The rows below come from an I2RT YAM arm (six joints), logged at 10 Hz.
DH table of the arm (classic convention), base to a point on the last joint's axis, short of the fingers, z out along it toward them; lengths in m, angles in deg. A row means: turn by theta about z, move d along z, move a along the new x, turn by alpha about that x. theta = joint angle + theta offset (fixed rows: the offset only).
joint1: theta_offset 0; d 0.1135; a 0.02; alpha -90
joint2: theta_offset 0; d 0; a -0.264; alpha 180
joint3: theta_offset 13.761; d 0; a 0.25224; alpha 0
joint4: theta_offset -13.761; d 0; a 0.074; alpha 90
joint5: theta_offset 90; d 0; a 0; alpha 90
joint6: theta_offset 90; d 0.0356; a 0; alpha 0
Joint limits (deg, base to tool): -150..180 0..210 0..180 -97..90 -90..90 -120..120
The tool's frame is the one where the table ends.
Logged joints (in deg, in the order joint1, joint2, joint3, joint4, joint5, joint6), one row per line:
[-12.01 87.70 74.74 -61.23 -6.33 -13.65]
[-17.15 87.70 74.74 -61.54 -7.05 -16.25]
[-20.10 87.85 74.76 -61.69 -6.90 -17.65]
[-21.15 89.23 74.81 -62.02 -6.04 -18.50]
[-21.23 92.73 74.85 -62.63 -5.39 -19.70]
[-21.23 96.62 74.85 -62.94 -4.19 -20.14]
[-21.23 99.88 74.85 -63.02 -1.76 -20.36]
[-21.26 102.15 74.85 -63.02 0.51 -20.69]
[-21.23 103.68 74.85 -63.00 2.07 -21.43]
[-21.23 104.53 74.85 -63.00 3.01 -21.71]
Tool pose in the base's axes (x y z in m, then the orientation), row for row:
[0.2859 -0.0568 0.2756 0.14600 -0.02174 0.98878 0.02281]
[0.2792 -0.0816 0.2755 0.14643 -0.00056 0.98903 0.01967]
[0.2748 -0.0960 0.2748 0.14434 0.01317 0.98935 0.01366]
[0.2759 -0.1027 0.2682 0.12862 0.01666 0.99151 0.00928]
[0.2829 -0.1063 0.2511 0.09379 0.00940 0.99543 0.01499]
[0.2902 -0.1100 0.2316 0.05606 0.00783 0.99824 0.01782]
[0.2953 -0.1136 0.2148 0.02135 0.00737 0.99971 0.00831]
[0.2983 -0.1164 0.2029 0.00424 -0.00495 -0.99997 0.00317]
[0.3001 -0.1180 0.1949 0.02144 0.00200 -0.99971 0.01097]
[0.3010 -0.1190 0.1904 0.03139 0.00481 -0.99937 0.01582]
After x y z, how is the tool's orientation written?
As a quaternion, w x y z.
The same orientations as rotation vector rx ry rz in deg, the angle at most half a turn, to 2 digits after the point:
[-3.59 163.13 3.76]
[-0.09 163.13 3.24]
[2.17 163.37 2.26]
[2.78 165.19 1.55]
[1.60 169.21 2.55]
[1.36 173.54 3.10]
[1.31 177.54 1.48]
[-0.89 -179.51 0.57]
[0.36 -177.53 1.95]
[0.85 -176.38 2.79]

